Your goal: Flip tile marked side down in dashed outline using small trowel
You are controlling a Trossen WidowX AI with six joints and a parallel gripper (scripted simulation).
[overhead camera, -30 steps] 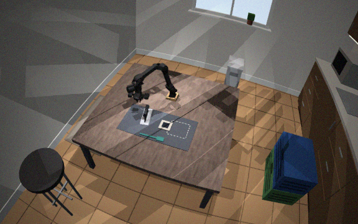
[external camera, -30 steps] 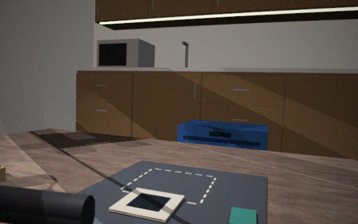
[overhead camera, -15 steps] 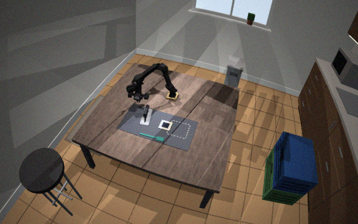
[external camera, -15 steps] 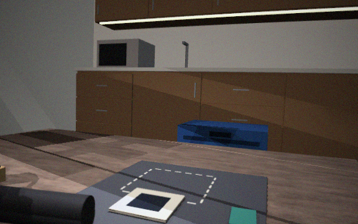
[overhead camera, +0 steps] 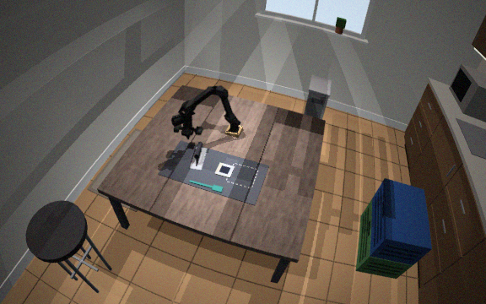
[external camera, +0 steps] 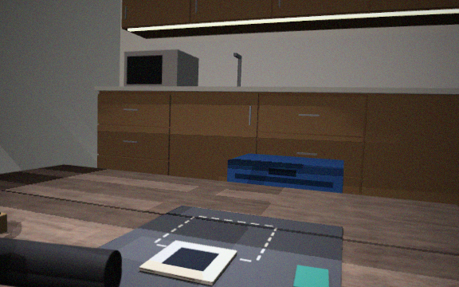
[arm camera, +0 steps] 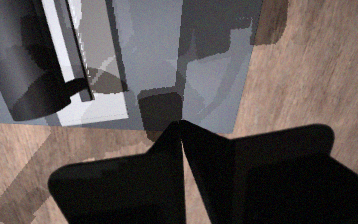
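Now: the trowel 50 mm ahead of my gripper tip, 90 mm to the left of it and 40 mm below it. Also, from my gripper tip: tile (130 mm ahead, 290 mm to the left, 80 mm below); grey mat (150 mm ahead, 220 mm to the left, 100 mm below); teal tool (290 mm ahead, 230 mm to the left, 80 mm below).
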